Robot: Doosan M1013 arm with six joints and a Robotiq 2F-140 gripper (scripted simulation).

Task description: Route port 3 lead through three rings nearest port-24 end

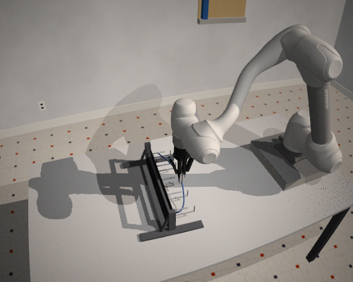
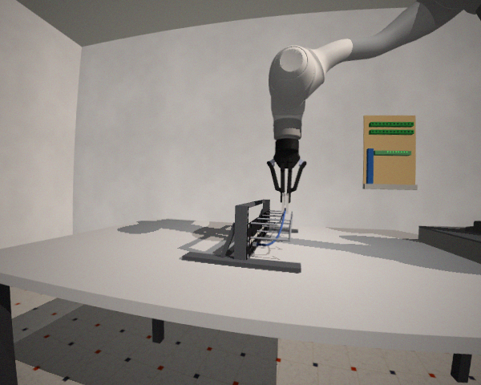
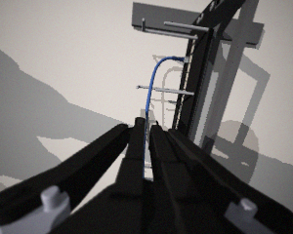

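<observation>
Now: the dark rack 9 cm ahead of my hand, 7 cm to the right of it and 8 cm below it.
</observation>
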